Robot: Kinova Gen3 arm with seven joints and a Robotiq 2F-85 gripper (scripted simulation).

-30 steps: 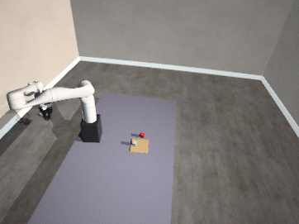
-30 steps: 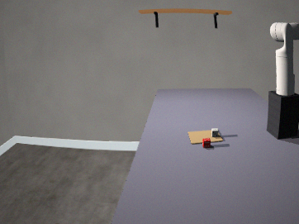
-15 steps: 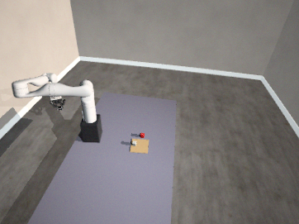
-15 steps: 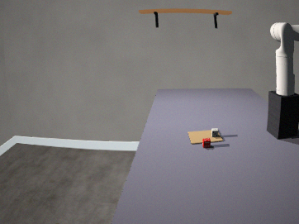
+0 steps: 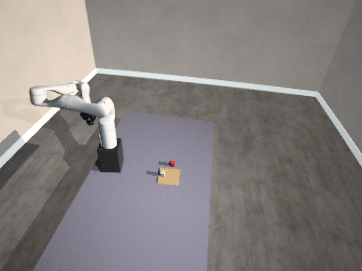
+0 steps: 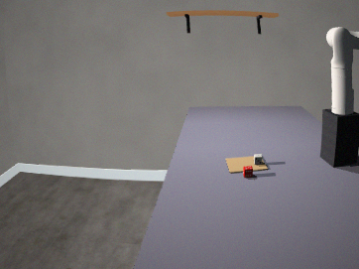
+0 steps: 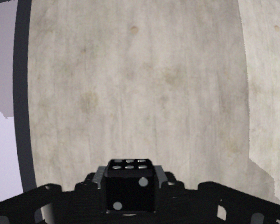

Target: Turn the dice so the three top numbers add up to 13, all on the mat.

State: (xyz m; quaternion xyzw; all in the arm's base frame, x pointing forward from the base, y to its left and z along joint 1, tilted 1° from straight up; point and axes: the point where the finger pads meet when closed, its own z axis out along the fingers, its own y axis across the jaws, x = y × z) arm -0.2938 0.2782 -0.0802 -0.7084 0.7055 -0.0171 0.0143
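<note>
Now: the red die 690 mm ahead of my hand, 180 mm to the right of it and 110 mm below it. The rest, counted from my hand: black die: right at my hand; then tan mat: 700 mm ahead, 290 mm to the right, 120 mm below; then white die: 650 mm ahead, 290 mm to the right, 100 mm below.
</note>
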